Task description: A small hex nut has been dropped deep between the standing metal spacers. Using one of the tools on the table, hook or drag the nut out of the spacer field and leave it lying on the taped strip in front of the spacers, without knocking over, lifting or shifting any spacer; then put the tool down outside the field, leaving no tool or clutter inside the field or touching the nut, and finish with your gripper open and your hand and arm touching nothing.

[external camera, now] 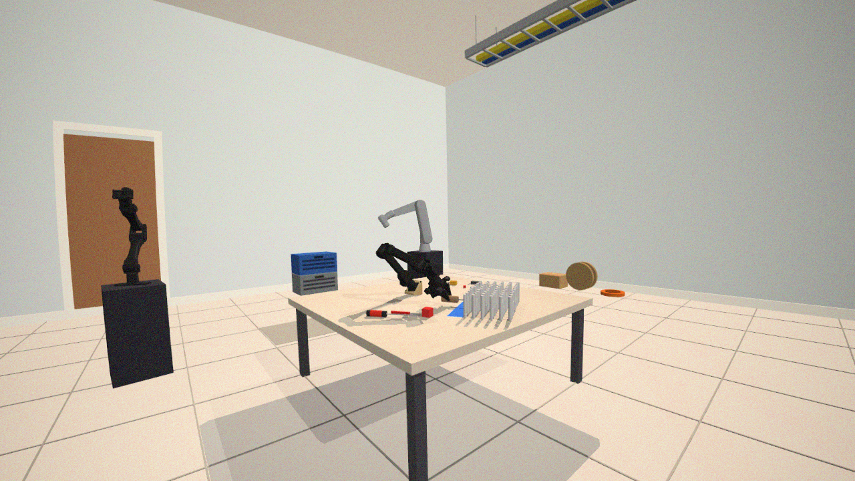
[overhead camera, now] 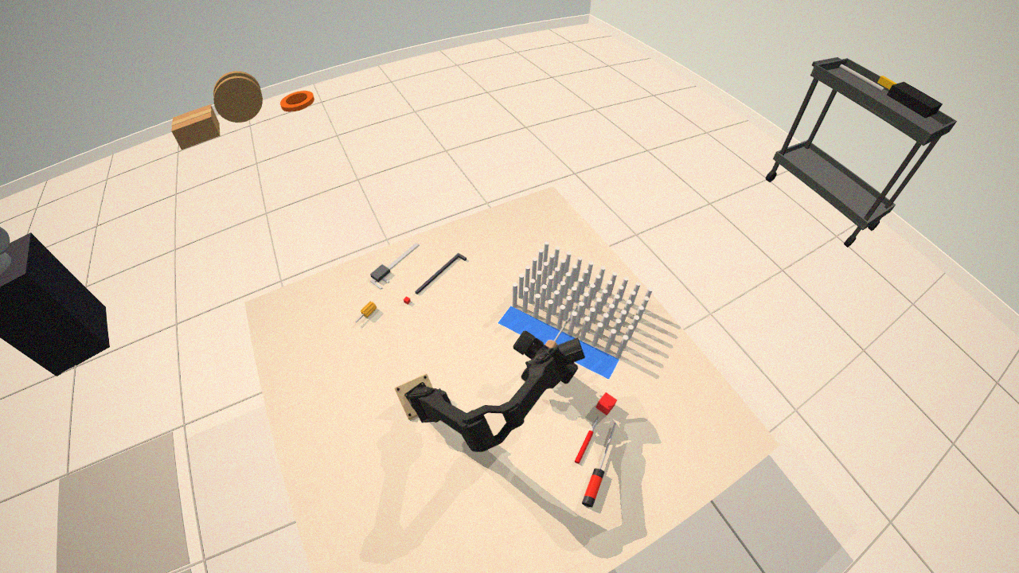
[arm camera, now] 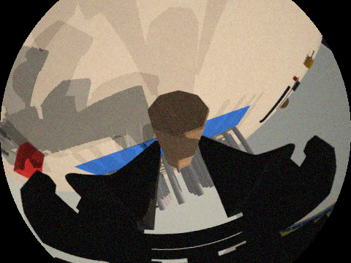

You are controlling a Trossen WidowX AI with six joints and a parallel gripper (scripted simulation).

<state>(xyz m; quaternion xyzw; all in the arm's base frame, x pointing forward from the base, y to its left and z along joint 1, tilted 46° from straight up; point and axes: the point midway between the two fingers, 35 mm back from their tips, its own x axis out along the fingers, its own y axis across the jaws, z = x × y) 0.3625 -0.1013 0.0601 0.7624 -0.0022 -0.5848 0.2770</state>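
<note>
My gripper tip is now 7 cm short of the blue taped strip, 3 cm to the right of it and 4 cm above it. The rest, counted from my gripper tip: thin red tool: 5 cm behind, 26 cm to the right, 3 cm below; then hex nut: 23 cm ahead, 9 cm to the left, 3 cm below; then wooden-handled tool: 10 cm ahead, 4 cm to the left, 1 cm below.
</note>
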